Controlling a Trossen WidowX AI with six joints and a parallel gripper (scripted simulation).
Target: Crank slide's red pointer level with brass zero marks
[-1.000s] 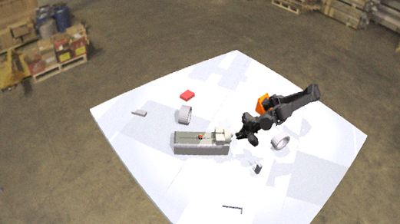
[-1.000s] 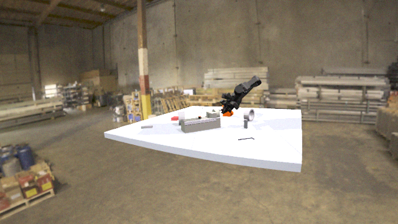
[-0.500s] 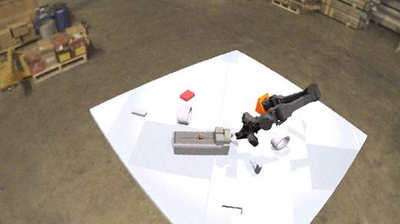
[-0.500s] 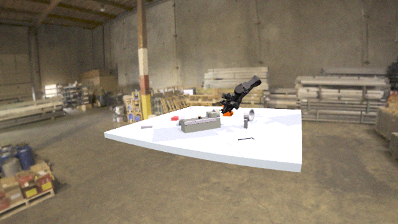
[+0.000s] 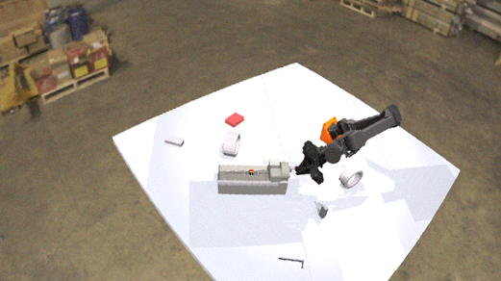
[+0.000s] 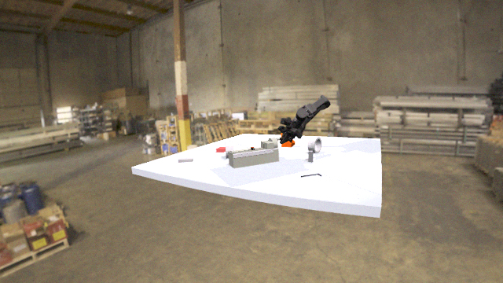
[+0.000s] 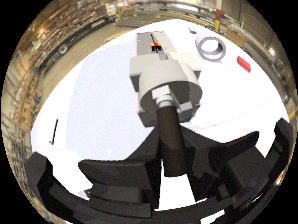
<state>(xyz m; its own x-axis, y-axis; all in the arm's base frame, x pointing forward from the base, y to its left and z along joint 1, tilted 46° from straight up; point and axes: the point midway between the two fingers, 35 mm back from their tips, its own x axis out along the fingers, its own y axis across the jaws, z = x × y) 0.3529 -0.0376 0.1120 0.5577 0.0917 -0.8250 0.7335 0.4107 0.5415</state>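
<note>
Right now the dark crank handle is 1 cm behind my gripper tip, 1 cm to the left of it and 3 cm above it. From my gripper tip the other things lie so: hex key (27 cm ahead, 22 cm to the left, 9 cm below); red pointer (10 cm ahead, 13 cm to the right, 1 cm below); small clip (3 cm ahead, 17 cm to the left, 6 cm below).
</note>
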